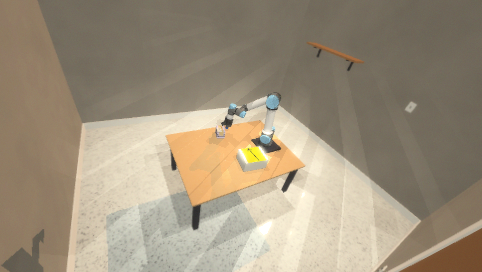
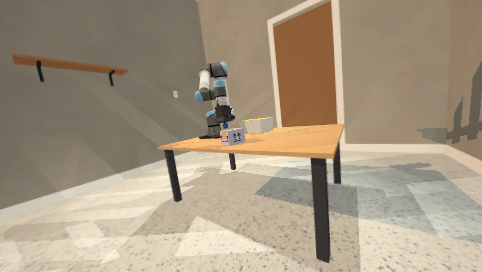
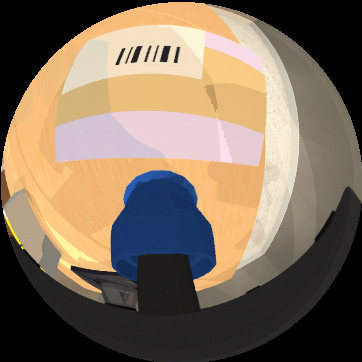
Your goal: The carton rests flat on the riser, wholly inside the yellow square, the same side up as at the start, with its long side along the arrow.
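Note:
The lilac carton (image 1: 220, 131) (image 2: 232, 136) (image 3: 158, 134) stands on the table near its far left edge. Its top shows a barcode label and a tan tape band, and its side has black up-arrows. My suction cup (image 1: 226, 124) (image 2: 224, 126) (image 3: 158, 188) hangs a little above the carton's level, beside its near edge. It is clear of the carton and holds nothing. The white riser (image 1: 256, 165) (image 2: 258, 127) stands near the robot's base. The yellow square (image 1: 249, 157) (image 2: 256, 119) and black arrow (image 1: 256, 154) are on top of it, with nothing on them.
The wooden table (image 1: 215, 169) (image 2: 296, 138) (image 3: 84, 188) carries the arm's black base plate (image 1: 274, 147) at its far right. The table's edge and the speckled floor lie just past the carton. A wall shelf (image 1: 334, 52) (image 2: 66, 64) and a door (image 2: 305, 67) stand far off.

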